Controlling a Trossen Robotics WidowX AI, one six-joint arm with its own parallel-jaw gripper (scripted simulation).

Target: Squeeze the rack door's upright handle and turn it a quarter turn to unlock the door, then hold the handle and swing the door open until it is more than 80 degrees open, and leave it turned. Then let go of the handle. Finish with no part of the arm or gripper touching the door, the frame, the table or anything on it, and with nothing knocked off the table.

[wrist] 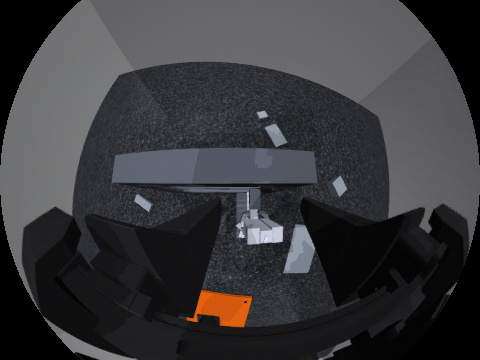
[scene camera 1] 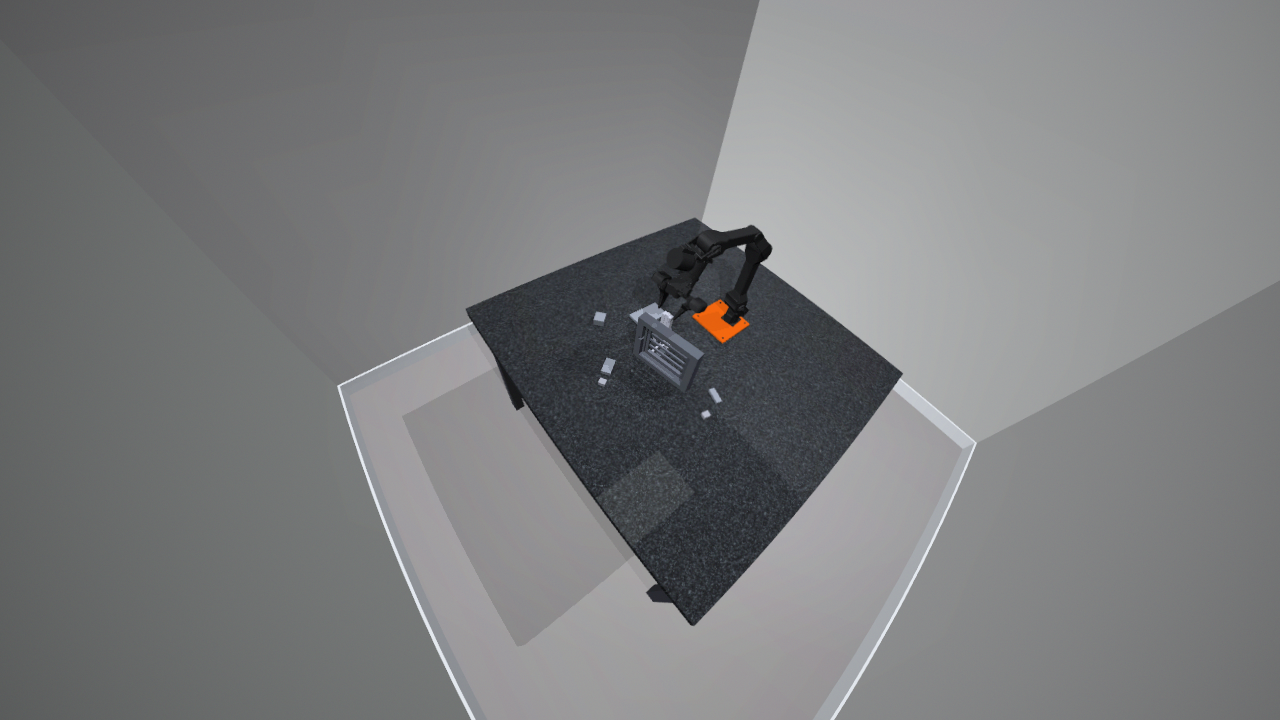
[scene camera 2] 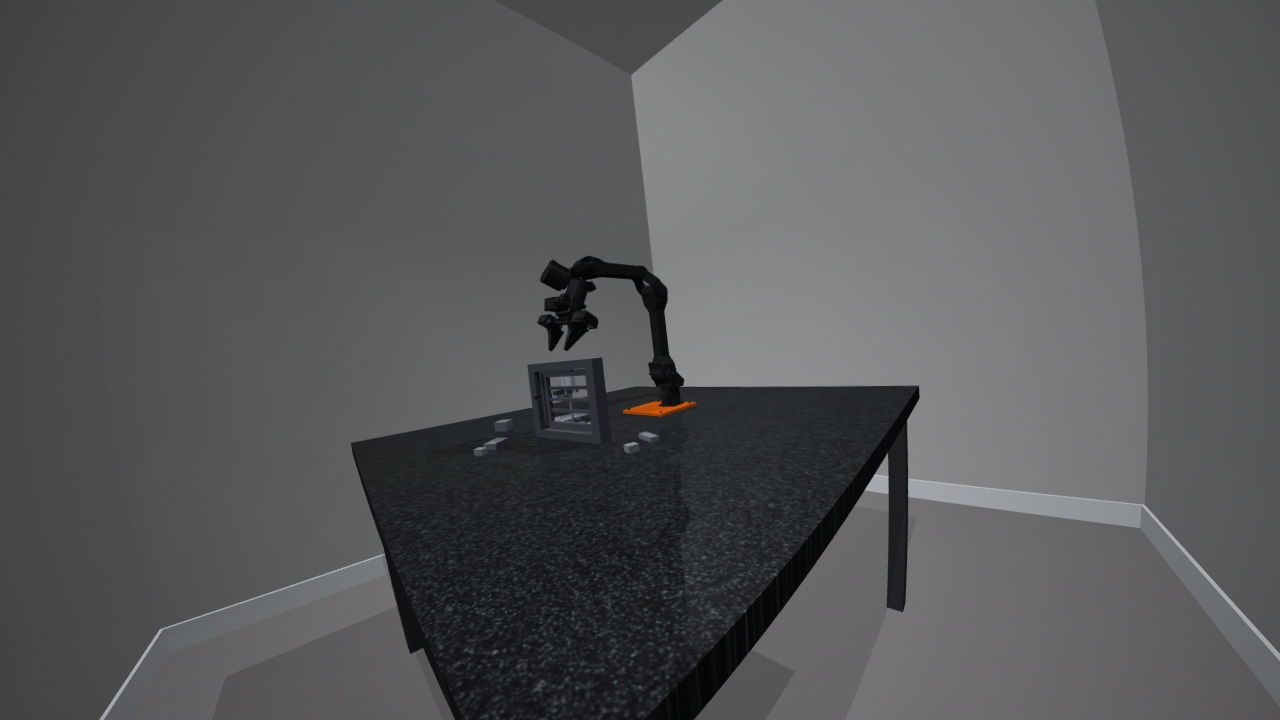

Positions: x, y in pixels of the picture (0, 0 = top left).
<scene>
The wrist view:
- my gripper: 262, 203
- grey rack frame: 238, 165
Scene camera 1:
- my gripper: 666, 313
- grey rack frame: 646, 322
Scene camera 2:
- my gripper: 557, 350
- grey rack frame: 600, 430
</scene>
